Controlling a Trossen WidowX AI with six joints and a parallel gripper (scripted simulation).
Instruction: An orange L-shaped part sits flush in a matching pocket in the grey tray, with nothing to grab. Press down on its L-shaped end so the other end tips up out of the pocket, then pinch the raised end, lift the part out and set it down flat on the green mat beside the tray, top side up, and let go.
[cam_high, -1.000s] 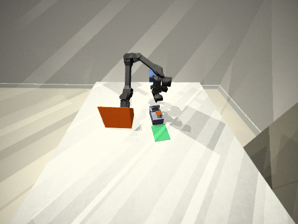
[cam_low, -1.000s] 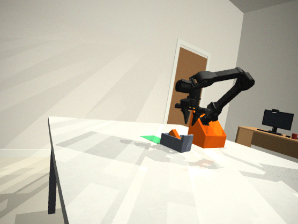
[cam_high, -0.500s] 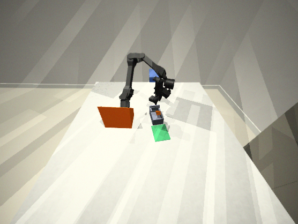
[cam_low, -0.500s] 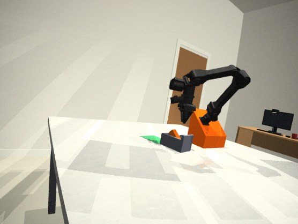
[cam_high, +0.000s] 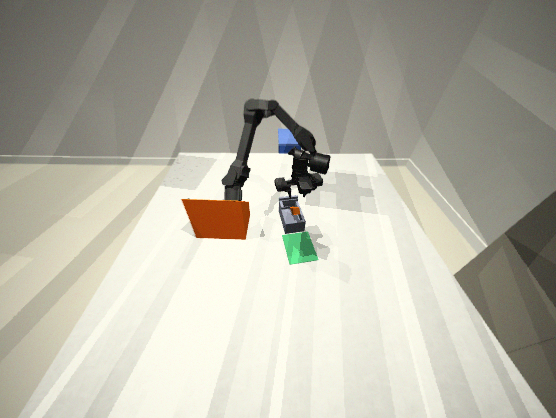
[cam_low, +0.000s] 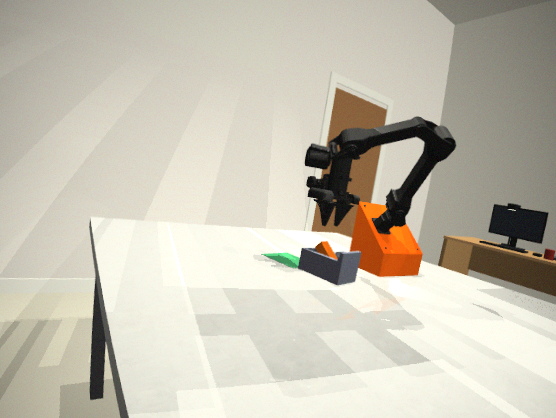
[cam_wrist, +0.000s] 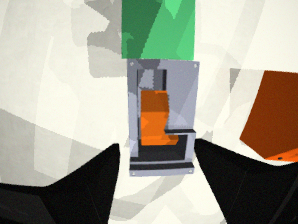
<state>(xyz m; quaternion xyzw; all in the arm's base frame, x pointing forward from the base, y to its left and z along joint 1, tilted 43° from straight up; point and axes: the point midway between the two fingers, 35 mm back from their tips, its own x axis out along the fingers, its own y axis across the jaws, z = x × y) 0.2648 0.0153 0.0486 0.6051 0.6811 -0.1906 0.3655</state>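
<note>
Right now the orange L-shaped part is 20 mm behind my gripper tip, 30 mm to the left of it and 110 mm below it. The rest, counted from my gripper tip: green mat: 20 mm ahead, 150 mm to the right, 160 mm below.
</note>
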